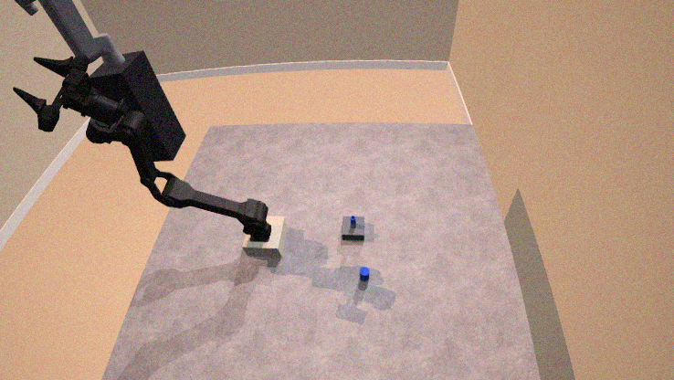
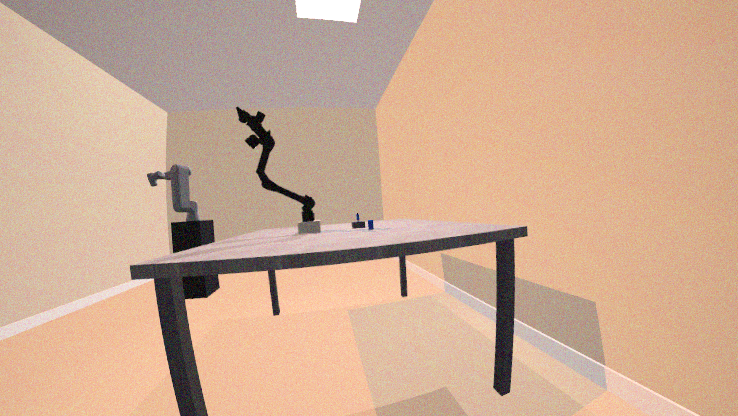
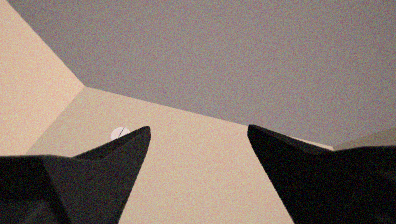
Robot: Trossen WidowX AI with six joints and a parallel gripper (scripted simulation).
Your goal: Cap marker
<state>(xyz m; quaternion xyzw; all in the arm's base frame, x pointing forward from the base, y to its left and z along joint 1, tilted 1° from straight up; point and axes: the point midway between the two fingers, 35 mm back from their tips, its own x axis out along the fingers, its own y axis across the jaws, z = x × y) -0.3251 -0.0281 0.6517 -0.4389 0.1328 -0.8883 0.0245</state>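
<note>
Right now the blue cap is 70 cm ahead of my gripper tip, 9 cm to the right of it and 71 cm below it. The rest, counted from my gripper tip: holder block (67 cm ahead, 9 cm to the left, 72 cm below); pale ring (67 cm ahead, 9 cm to the left, 69 cm below).
</note>
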